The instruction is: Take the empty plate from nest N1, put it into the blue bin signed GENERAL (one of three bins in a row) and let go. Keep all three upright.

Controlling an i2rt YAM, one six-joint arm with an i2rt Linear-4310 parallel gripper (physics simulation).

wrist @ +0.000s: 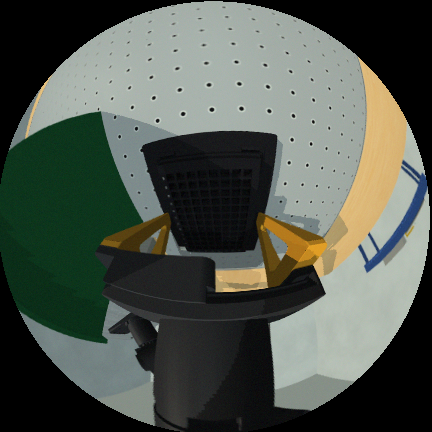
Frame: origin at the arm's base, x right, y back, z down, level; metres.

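Seen in the pictures: gripper, fingertip midpoint: (213, 217); arm's base, link origin: (135, 317).
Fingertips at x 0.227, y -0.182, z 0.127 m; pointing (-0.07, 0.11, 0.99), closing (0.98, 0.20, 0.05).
Offsets run from my fingertips to a thing's middle. Level surfaces: height alone.
My gripper (213, 217) is open, with its two orange fingers far apart. A black rectangular block with a grid of square openings @[dy +0.000, dx -0.001, dz +0.003 m] (212, 192) lies beyond and between the fingertips, over the perforated grey board. I cannot tell whether this block is the empty plate or a rack or nest, and no N1 label is readable. No plate shows held in the fingers. The blue bin signed GENERAL and the row of three bins cannot be made out in this view.
A large dark green panel or box @[dy -0.079, dx -0.166, dz -0.068 m] (60, 215) fills the left side. The perforated grey board @[dz +0.022 m] (300, 85) has a light wooden border (382, 150) on the right. A blue frame (404, 227) stands beyond it. A small black jointed part (142, 332) shows at the lower left.
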